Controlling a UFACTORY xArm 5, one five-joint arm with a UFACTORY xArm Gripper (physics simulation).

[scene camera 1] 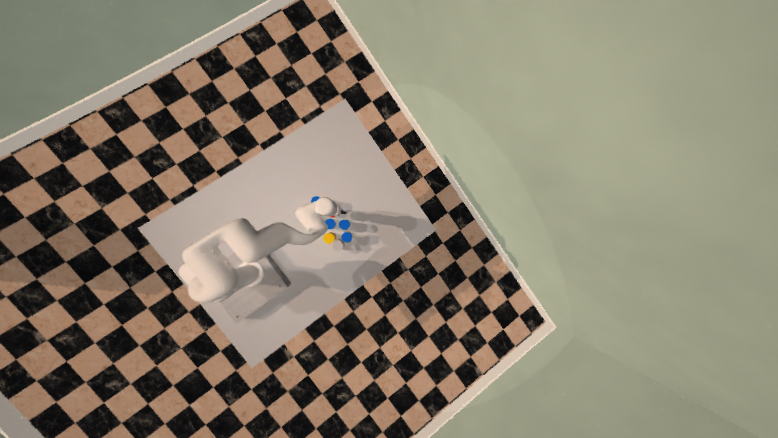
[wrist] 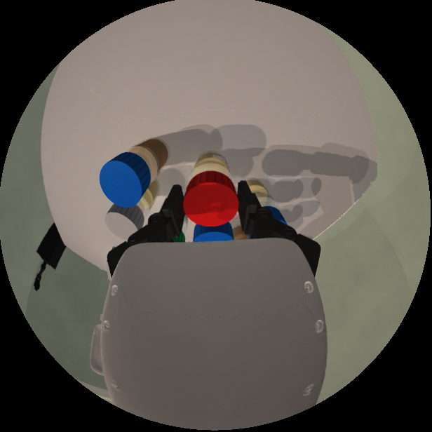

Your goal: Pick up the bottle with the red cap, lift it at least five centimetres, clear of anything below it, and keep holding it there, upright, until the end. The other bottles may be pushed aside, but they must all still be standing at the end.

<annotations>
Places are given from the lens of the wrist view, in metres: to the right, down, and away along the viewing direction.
red-capped bottle (wrist: 210,199): 0.00, -0.01, 0.12
pale-capped bottle (wrist: 123,221): -0.11, 0.01, 0.14
The marked spots on the pale-capped bottle and the red-capped bottle are 0.11 m apart.
</annotations>
